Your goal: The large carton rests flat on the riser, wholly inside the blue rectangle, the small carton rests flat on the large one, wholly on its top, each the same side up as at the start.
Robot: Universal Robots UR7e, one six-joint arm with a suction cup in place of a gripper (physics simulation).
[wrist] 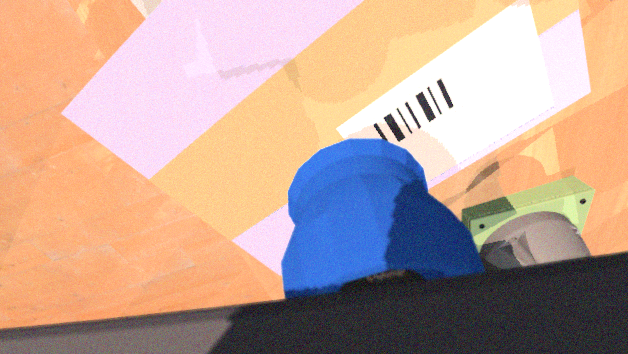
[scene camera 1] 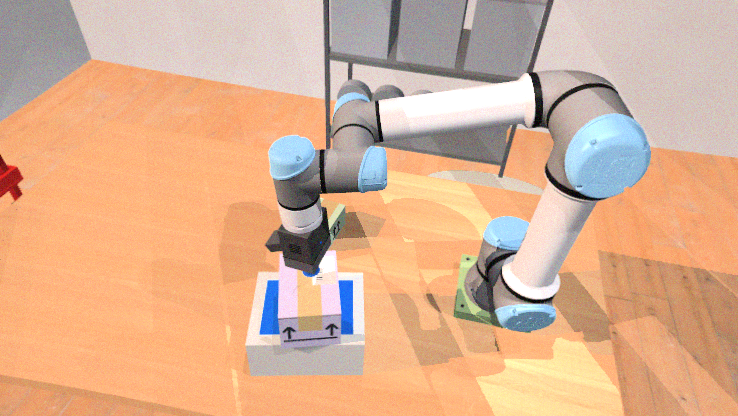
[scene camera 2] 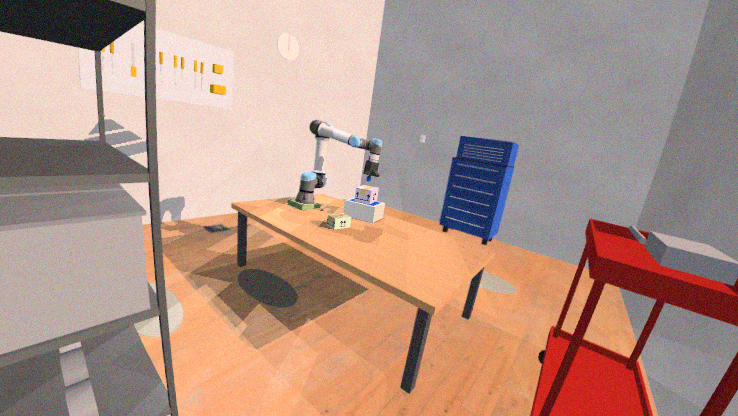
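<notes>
The large pink carton (scene camera 1: 309, 304) (scene camera 2: 366, 194) (wrist: 175, 88), with a tan tape stripe and a barcode label, rests flat on the white riser (scene camera 1: 304, 359) (scene camera 2: 361, 212). Its arrows point up. The blue rectangle (scene camera 1: 269, 310) shows on both sides of it. My suction cup (scene camera 1: 310, 272) (scene camera 2: 371, 178) (wrist: 355, 175) hangs a short way above the carton's top near the label, clear of it and holding nothing. The small green carton (scene camera 1: 338, 219) (scene camera 2: 338, 221) stands on the table behind the riser, partly hidden by my wrist in scene camera 1.
The arm's green base plate (scene camera 1: 464, 304) (wrist: 527, 204) sits to the right of the riser. A grey shelf rack (scene camera 1: 327, 78) stands beyond the table. A blue tool cabinet (scene camera 2: 477, 191) and a red cart (scene camera 2: 645, 279) stand on the floor.
</notes>
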